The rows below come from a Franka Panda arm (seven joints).
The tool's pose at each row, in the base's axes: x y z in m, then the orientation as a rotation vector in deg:
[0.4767, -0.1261, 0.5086, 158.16, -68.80, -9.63]
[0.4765, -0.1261, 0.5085, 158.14, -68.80, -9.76]
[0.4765, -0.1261, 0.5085, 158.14, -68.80, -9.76]
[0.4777, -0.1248, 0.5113, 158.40, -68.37, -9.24]
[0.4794, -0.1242, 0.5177, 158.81, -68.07, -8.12]
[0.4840, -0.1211, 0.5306, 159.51, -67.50, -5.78]
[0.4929, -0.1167, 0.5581, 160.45, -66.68, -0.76]
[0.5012, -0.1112, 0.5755, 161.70, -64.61, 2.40]
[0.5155, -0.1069, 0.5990, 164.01, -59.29, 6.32]
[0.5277, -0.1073, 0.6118, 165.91, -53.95, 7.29]
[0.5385, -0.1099, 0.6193, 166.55, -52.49, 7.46]
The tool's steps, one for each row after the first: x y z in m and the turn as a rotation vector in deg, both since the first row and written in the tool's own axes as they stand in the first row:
[-0.0001, 0.0001, 0.0001, -0.04, -0.08, 0.00]
[-0.0001, 0.0001, 0.0001, -0.04, -0.08, 0.00]
[-0.0004, -0.0012, -0.0029, 0.12, 0.25, -0.31]
[0.0000, -0.0018, -0.0095, 0.60, 0.88, -0.56]
[0.0002, -0.0051, -0.0232, 1.51, 2.21, -1.01]
[0.0015, -0.0101, -0.0519, 3.23, 5.13, -1.56]
[0.0022, -0.0170, -0.0707, 4.37, 7.00, -3.02]
[0.0076, -0.0264, -0.0964, 5.62, 9.51, -6.67]
[0.0155, -0.0329, -0.1108, 5.85, 10.35, -10.34]
[0.0243, -0.0377, -0.1197, 6.01, 10.47, -11.39]

